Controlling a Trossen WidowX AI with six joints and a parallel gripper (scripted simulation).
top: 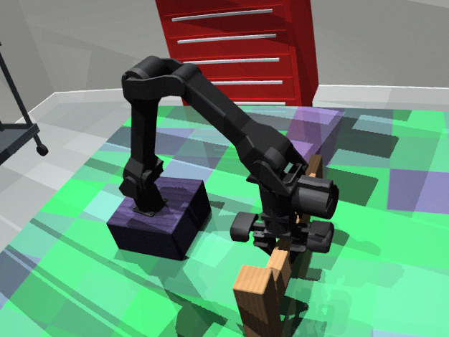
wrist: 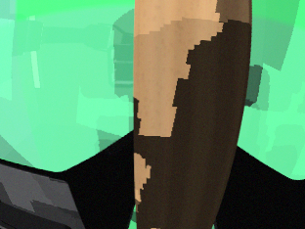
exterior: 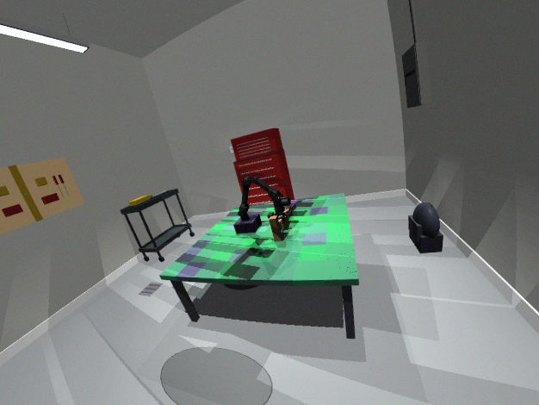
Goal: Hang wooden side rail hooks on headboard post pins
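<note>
My gripper tip is now 140 mm to the left of the wooden headboard post, 40 mm below it and 30 mm short of it.
</note>
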